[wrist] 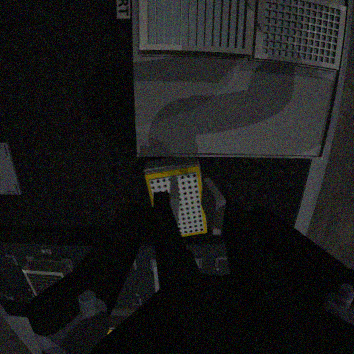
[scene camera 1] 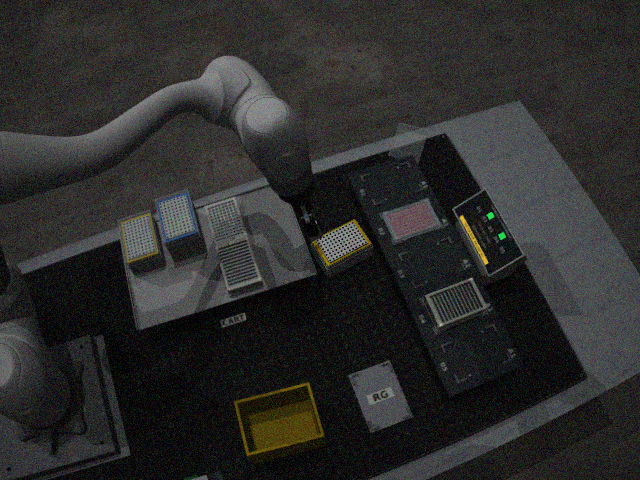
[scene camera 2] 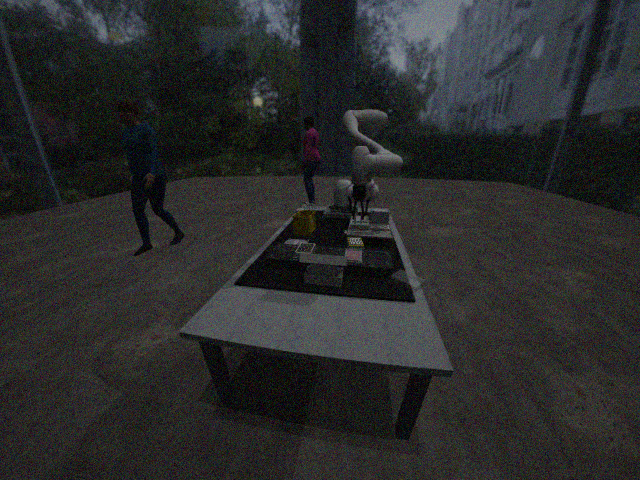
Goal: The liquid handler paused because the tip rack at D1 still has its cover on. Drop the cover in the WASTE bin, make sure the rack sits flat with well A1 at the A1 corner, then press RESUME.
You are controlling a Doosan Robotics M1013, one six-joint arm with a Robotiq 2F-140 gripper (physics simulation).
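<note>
A tip rack with a yellow rim and a white dotted top sits on the black mat, between the grey cart tray and the dark deck. My gripper hangs at the rack's cart-side end with its fingers close together and nothing between them. In the wrist view the dark fingers cover part of the rack's top. I see no separate cover. The yellow WASTE bin stands at the front. The control panel shows two green lit buttons.
The cart tray holds a yellow rack, a blue rack and two grey plates. The deck carries a pink plate and a ribbed reservoir. A grey RG pad lies near the bin. Two people walk beyond the table.
</note>
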